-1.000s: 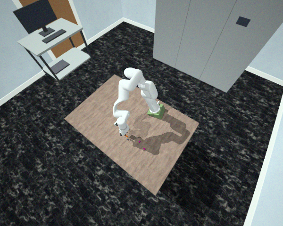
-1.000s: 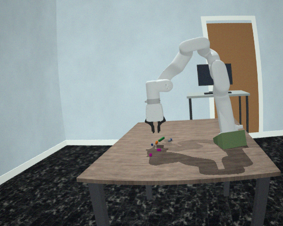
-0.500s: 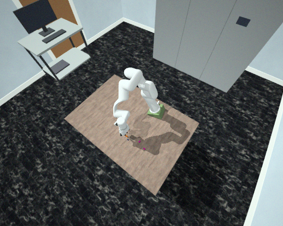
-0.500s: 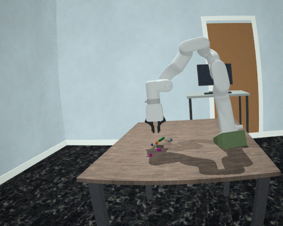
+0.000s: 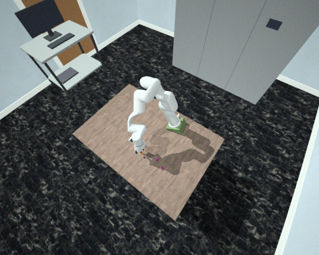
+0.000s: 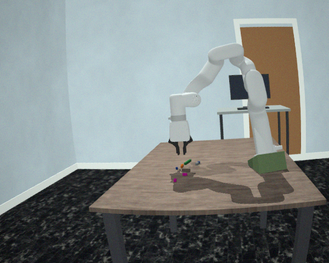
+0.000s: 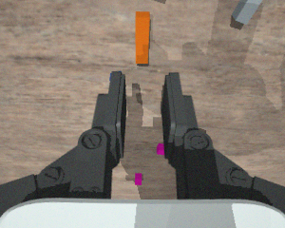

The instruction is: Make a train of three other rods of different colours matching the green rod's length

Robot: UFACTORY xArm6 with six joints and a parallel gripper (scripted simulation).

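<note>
Now: hand 8 cm above the orange rod. Round my hand: green rod 3 cm behind, 7 cm to the right, 8 cm below; then grey rod 8 cm behind, 2 cm to the right, 8 cm below.
</note>
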